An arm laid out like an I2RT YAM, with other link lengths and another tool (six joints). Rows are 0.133 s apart.
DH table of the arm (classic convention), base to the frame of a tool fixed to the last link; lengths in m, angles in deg. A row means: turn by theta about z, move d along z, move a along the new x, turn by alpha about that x. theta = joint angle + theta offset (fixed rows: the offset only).
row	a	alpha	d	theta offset
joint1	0.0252	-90	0.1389	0
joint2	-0.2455	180	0	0
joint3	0.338	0	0	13.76
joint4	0.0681	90	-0.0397	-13.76
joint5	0	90	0.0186	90
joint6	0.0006	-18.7	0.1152	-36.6
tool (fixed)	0	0	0.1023	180
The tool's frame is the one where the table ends.
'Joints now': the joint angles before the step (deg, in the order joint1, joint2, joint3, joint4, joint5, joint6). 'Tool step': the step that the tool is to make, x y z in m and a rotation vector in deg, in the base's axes. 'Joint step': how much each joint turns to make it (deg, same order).
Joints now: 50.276 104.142 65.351 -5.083 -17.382 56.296
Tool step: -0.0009 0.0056 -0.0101 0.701 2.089 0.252
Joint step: -0.264 2.528 1.019 1.077 -1.799 1.175
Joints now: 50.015 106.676 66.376 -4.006 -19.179 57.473
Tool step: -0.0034 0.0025 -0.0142 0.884 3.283 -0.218
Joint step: -0.509 2.488 0.174 1.604 -2.370 2.116
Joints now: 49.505 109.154 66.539 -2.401 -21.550 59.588
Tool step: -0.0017 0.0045 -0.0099 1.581 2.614 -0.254
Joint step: -0.454 2.189 0.082 2.433 -2.266 2.162
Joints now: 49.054 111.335 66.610 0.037 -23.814 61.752
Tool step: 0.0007 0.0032 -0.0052 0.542 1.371 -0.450
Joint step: -0.164 1.478 0.625 0.897 -0.774 1.305
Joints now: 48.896 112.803 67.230 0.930 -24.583 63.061
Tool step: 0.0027 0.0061 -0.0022 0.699 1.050 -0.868
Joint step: 0.048 1.499 1.125 0.917 -0.220 1.689
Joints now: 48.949 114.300 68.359 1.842 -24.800 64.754
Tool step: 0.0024 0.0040 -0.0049 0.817 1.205 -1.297
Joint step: -0.046 1.351 0.312 1.747 -0.096 2.104
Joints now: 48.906 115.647 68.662 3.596 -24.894 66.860
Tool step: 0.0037 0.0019 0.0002 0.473 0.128 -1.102
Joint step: -0.044 0.276 0.062 0.954 0.496 1.122
